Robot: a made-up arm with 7 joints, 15 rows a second.
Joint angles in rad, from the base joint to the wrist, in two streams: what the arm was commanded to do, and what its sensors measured. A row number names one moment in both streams.
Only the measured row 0 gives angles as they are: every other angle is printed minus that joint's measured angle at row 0.
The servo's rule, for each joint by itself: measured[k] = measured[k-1] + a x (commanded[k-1-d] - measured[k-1]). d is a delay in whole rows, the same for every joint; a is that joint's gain. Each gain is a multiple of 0.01, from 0.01 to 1. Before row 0 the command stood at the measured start. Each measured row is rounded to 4 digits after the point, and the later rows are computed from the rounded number. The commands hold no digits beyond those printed.
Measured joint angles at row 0: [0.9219 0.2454 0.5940 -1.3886 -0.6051 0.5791 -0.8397]
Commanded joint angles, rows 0 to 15: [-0.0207 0.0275 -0.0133 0.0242 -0.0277 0.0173 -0.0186]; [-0.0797 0.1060 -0.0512 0.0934 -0.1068 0.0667 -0.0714]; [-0.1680 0.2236 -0.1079 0.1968 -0.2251 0.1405 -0.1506]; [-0.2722 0.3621 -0.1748 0.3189 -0.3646 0.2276 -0.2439]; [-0.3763 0.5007 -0.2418 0.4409 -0.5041 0.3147 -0.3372]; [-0.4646 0.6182 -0.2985 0.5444 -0.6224 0.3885 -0.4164]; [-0.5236 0.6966 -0.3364 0.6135 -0.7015 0.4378 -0.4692]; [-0.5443 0.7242 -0.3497 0.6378 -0.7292 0.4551 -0.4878]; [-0.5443 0.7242 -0.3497 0.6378 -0.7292 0.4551 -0.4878]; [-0.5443 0.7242 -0.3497 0.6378 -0.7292 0.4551 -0.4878]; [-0.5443 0.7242 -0.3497 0.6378 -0.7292 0.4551 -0.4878]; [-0.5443 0.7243 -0.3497 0.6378 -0.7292 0.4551 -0.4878]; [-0.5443 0.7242 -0.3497 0.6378 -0.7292 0.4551 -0.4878]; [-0.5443 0.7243 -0.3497 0.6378 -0.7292 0.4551 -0.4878]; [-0.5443 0.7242 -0.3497 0.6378 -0.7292 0.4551 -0.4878]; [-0.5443 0.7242 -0.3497 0.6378 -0.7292 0.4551 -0.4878]
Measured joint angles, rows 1 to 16: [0.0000 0.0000 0.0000 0.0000 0.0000 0.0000 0.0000]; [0.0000 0.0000 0.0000 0.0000 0.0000 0.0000 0.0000]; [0.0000 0.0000 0.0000 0.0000 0.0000 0.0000 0.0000]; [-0.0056 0.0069 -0.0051 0.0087 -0.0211 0.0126 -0.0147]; [-0.0256 0.0317 -0.0226 0.0392 -0.0862 0.0521 -0.0595]; [-0.0640 0.0797 -0.0550 0.0959 -0.1918 0.1166 -0.1315]; [-0.1202 0.1503 -0.1005 0.1762 -0.3231 0.1976 -0.2203]; [-0.1893 0.2379 -0.1542 0.2715 -0.4607 0.2831 -0.3127]; [-0.2636 0.3330 -0.2090 0.3697 -0.5836 0.3600 -0.3946]; [-0.3338 0.4239 -0.2574 0.4575 -0.6732 0.4168 -0.4535]; [-0.3906 0.4990 -0.2925 0.5224 -0.7158 0.4448 -0.4806]; [-0.4321 0.5553 -0.3142 0.5639 -0.7260 0.4523 -0.4863]; [-0.4624 0.5975 -0.3277 0.5905 -0.7284 0.4543 -0.4875]; [-0.4845 0.6292 -0.3361 0.6075 -0.7290 0.4549 -0.4877]; [-0.5006 0.6530 -0.3413 0.6184 -0.7292 0.4550 -0.4878]; [-0.5124 0.6708 -0.3445 0.6254 -0.7292 0.4551 -0.4878]
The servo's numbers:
d 3
a 0.27 0.25 0.38 0.36 0.76 0.73 0.79

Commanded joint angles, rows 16 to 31: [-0.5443 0.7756 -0.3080 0.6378 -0.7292 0.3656 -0.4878]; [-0.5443 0.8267 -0.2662 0.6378 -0.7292 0.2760 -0.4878]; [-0.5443 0.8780 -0.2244 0.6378 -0.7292 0.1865 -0.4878]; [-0.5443 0.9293 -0.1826 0.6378 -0.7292 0.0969 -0.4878]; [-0.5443 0.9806 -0.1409 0.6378 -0.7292 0.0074 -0.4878]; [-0.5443 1.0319 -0.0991 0.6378 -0.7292 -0.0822 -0.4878]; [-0.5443 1.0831 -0.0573 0.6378 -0.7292 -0.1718 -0.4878]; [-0.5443 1.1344 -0.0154 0.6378 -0.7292 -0.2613 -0.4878]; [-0.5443 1.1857 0.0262 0.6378 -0.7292 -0.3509 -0.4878]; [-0.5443 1.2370 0.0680 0.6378 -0.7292 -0.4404 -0.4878]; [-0.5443 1.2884 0.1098 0.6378 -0.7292 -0.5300 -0.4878]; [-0.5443 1.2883 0.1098 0.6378 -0.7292 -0.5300 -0.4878]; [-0.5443 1.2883 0.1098 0.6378 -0.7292 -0.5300 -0.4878]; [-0.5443 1.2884 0.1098 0.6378 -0.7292 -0.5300 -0.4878]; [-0.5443 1.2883 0.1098 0.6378 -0.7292 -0.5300 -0.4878]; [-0.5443 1.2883 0.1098 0.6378 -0.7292 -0.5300 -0.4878]
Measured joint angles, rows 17 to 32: [-0.5210 0.6842 -0.3465 0.6299 -0.7292 0.4551 -0.4878]; [-0.5273 0.6942 -0.3477 0.6327 -0.7292 0.4551 -0.4878]; [-0.5319 0.7017 -0.3485 0.6345 -0.7292 0.4551 -0.4878]; [-0.5352 0.7202 -0.3331 0.6357 -0.7292 0.3898 -0.4878]; [-0.5377 0.7468 -0.3077 0.6365 -0.7292 0.3067 -0.4878]; [-0.5395 0.7796 -0.2760 0.6370 -0.7292 0.2190 -0.4878]; [-0.5408 0.8170 -0.2405 0.6373 -0.7292 0.1299 -0.4878]; [-0.5417 0.8579 -0.2027 0.6375 -0.7292 0.0405 -0.4878]; [-0.5424 0.9014 -0.1633 0.6376 -0.7292 -0.0491 -0.4878]; [-0.5429 0.9468 -0.1230 0.6377 -0.7292 -0.1387 -0.4878]; [-0.5433 0.9937 -0.0821 0.6377 -0.7292 -0.2282 -0.4878]; [-0.5436 1.0417 -0.0409 0.6377 -0.7292 -0.3178 -0.4878]; [-0.5438 1.0905 0.0005 0.6377 -0.7292 -0.4073 -0.4878]; [-0.5439 1.1400 0.0420 0.6377 -0.7292 -0.4969 -0.4878]; [-0.5440 1.1771 0.0678 0.6377 -0.7292 -0.5211 -0.4878]; [-0.5441 1.2049 0.0838 0.6377 -0.7292 -0.5276 -0.4878]
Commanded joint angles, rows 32 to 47: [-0.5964 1.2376 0.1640 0.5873 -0.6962 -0.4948 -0.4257]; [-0.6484 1.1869 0.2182 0.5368 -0.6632 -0.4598 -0.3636]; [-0.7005 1.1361 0.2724 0.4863 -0.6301 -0.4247 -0.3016]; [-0.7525 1.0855 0.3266 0.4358 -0.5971 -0.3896 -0.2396]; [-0.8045 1.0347 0.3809 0.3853 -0.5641 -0.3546 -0.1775]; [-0.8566 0.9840 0.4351 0.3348 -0.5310 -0.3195 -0.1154]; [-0.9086 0.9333 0.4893 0.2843 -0.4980 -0.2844 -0.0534]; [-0.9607 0.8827 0.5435 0.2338 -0.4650 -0.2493 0.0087]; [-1.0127 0.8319 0.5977 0.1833 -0.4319 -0.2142 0.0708]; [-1.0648 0.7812 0.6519 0.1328 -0.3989 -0.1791 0.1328]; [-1.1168 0.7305 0.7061 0.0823 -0.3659 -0.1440 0.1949]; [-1.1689 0.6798 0.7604 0.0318 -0.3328 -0.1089 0.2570]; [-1.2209 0.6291 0.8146 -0.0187 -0.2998 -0.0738 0.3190]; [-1.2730 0.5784 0.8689 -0.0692 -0.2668 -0.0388 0.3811]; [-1.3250 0.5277 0.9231 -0.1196 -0.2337 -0.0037 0.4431]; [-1.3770 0.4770 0.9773 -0.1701 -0.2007 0.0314 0.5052]
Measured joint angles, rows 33 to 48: [-0.5442 1.2258 0.0937 0.6377 -0.7292 -0.5294 -0.4878]; [-0.5442 1.2414 0.0998 0.6377 -0.7292 -0.5298 -0.4878]; [-0.5442 1.2531 0.1036 0.6377 -0.7292 -0.5299 -0.4878]; [-0.5583 1.2492 0.1266 0.6196 -0.7041 -0.5043 -0.4387]; [-0.5826 1.2336 0.1614 0.5898 -0.6730 -0.4718 -0.3794]; [-0.6144 1.2092 0.2036 0.5525 -0.6404 -0.4374 -0.3179]; [-0.6517 1.1783 0.2503 0.5105 -0.6075 -0.4025 -0.2560]; [-0.6930 1.1424 0.2999 0.4654 -0.5745 -0.3675 -0.1940]; [-0.7372 1.1028 0.3513 0.4184 -0.5414 -0.3325 -0.1319]; [-0.7835 1.0604 0.4037 0.3701 -0.5084 -0.2974 -0.0699]; [-0.8313 1.0160 0.4568 0.3210 -0.4754 -0.2623 -0.0078]; [-0.8803 0.9700 0.5103 0.2714 -0.4423 -0.2272 0.0543]; [-0.9301 0.9228 0.5641 0.2215 -0.4093 -0.1921 0.1163]; [-0.9805 0.8747 0.6181 0.1714 -0.3763 -0.1570 0.1784]; [-1.0314 0.8260 0.6722 0.1211 -0.3432 -0.1219 0.2405]; [-1.0826 0.7768 0.7263 0.0708 -0.3102 -0.0868 0.3025]
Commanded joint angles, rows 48 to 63: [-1.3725 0.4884 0.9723 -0.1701 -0.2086 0.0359 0.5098]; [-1.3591 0.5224 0.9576 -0.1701 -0.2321 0.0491 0.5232]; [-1.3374 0.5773 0.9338 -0.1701 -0.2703 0.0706 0.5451]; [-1.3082 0.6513 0.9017 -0.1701 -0.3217 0.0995 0.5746]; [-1.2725 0.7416 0.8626 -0.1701 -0.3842 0.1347 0.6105]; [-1.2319 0.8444 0.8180 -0.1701 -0.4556 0.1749 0.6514]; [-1.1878 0.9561 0.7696 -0.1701 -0.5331 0.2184 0.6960]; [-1.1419 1.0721 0.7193 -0.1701 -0.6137 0.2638 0.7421]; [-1.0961 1.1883 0.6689 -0.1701 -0.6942 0.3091 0.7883]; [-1.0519 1.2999 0.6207 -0.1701 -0.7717 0.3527 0.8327]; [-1.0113 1.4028 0.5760 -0.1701 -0.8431 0.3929 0.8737]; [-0.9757 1.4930 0.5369 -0.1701 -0.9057 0.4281 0.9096]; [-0.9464 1.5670 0.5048 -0.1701 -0.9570 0.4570 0.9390]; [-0.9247 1.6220 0.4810 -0.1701 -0.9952 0.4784 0.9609]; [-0.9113 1.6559 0.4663 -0.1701 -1.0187 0.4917 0.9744]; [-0.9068 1.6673 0.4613 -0.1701 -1.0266 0.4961 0.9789]
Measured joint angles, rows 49 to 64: [-1.1340 0.7272 0.7805 0.0204 -0.2772 -0.0518 0.3646]; [-1.1856 0.6773 0.8347 -0.0300 -0.2441 -0.0167 0.4266]; [-1.2373 0.6272 0.8889 -0.0804 -0.2111 0.0184 0.4887]; [-1.2738 0.5925 0.9206 -0.1127 -0.2092 0.0312 0.5054]; [-1.2968 0.5750 0.9347 -0.1334 -0.2266 0.0443 0.5195]; [-1.3078 0.5756 0.9344 -0.1466 -0.2598 0.0635 0.5397]; [-1.3079 0.5945 0.9220 -0.1551 -0.3068 0.0898 0.5673]; [-1.2983 0.6313 0.8994 -0.1605 -0.3656 0.1226 0.6014]; [-1.2804 0.6846 0.8685 -0.1640 -0.4340 0.1608 0.6409]; [-1.2554 0.7525 0.8309 -0.1662 -0.5093 0.2028 0.6844]; [-1.2248 0.8324 0.7885 -0.1676 -0.5886 0.2473 0.7300]; [-1.1901 0.9214 0.7431 -0.1685 -0.6689 0.2924 0.7761]; [-1.1528 1.0160 0.6966 -0.1691 -0.7470 0.3364 0.8208]; [-1.1146 1.1127 0.6508 -0.1695 -0.8200 0.3776 0.8626]; [-1.0771 1.2078 0.6075 -0.1697 -0.8851 0.4145 0.8997]; [-1.0418 1.2976 0.5685 -0.1698 -0.9397 0.4455 0.9307]
